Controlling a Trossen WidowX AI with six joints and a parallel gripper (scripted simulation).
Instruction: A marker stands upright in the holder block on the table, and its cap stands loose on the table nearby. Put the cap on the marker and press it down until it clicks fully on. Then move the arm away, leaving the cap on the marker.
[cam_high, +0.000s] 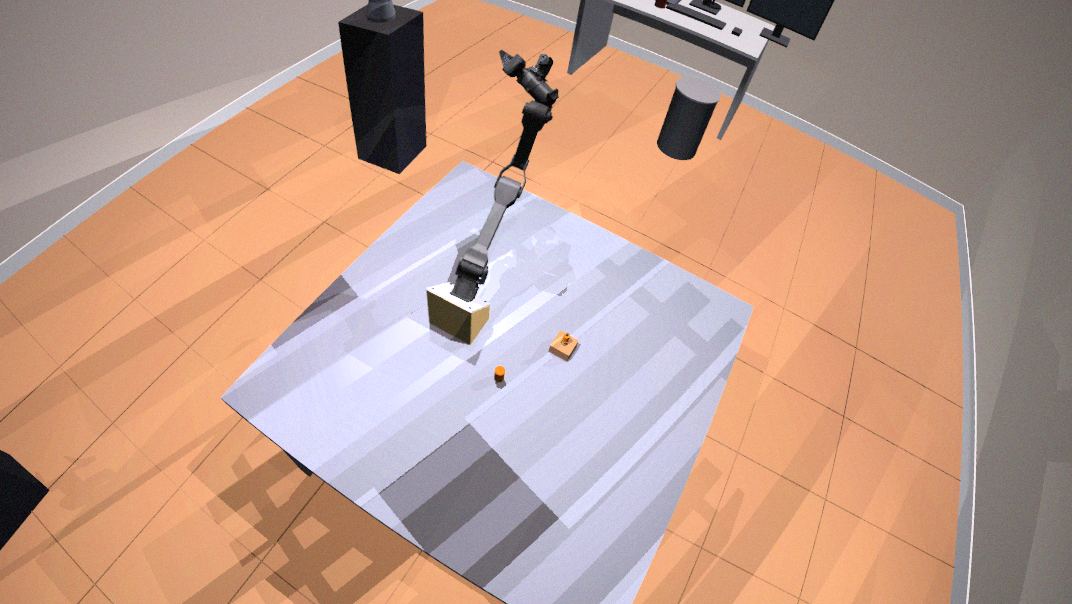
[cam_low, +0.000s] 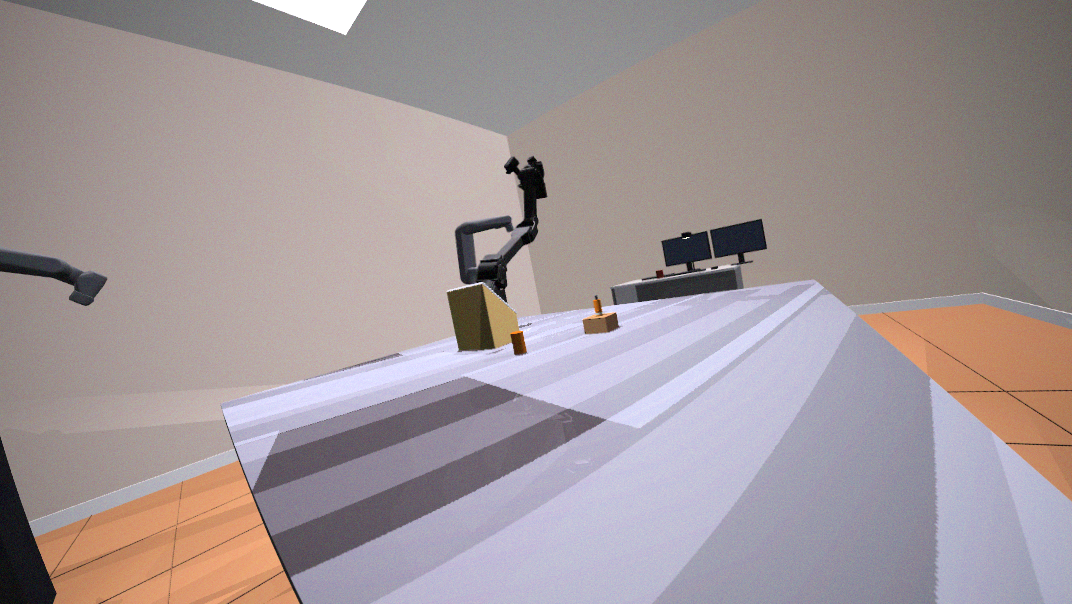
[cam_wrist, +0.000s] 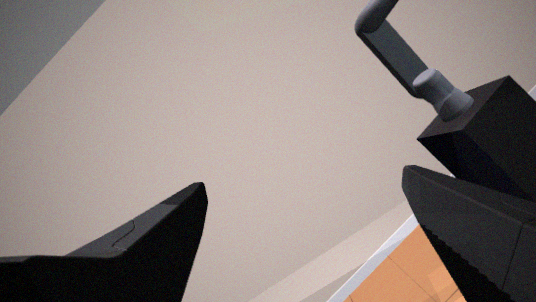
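The orange cap lies 63 cm to the right of my gripper tip, 62 cm below it and 34 cm ahead of it. The rest, counted from my gripper tip: holder block 63 cm below, 47 cm ahead, 45 cm to the right.
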